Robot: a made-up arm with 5 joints.
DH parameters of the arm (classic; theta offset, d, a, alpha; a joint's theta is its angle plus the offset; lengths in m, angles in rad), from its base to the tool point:
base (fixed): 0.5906 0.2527 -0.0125 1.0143
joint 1: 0 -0.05 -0.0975 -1.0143
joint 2: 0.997 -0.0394 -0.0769 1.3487
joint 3: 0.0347 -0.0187 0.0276 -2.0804
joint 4: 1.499 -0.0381 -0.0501 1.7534
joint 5: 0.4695 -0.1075 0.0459 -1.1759
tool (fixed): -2.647 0.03 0 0
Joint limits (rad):
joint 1: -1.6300..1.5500
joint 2: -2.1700..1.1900
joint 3: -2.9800..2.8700
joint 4: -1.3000..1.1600
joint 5: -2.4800..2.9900
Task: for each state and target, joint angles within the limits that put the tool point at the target. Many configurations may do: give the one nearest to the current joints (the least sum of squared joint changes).
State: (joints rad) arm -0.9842 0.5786 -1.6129 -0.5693 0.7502
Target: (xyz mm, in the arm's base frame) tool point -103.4 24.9 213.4
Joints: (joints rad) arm -0.6746 0.9067 -2.3482 0.3047 0.9712
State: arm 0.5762 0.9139 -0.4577 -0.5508 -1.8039
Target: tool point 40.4 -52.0 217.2
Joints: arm 0.1420 1.1900 -0.7776 0.2646 -1.6331
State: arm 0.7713 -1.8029 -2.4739 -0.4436 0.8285
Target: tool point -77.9 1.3 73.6
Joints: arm 1.4202 -1.0543 -2.2462 -0.9436 0.4205
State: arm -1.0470 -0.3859 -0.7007 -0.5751 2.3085
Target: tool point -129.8 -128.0 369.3
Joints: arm -0.8127 -0.0285 -0.6149 -0.4168 2.3848
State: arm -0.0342 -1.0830 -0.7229 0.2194 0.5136
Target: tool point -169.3 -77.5 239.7
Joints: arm 0.1665 -1.0826 -0.7868 0.2720 0.4976
